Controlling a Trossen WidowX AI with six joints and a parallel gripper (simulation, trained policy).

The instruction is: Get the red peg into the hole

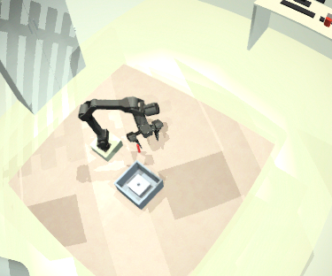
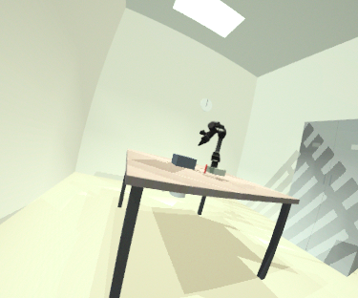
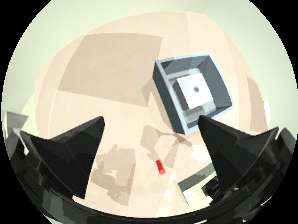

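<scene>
My gripper tip is 190 mm above the red peg, 120 mm past it and 30 mm to the right of it. Also, from my gripper tip: grey-blue box (200 mm below, 170 mm to the right, 10 mm ahead).
</scene>
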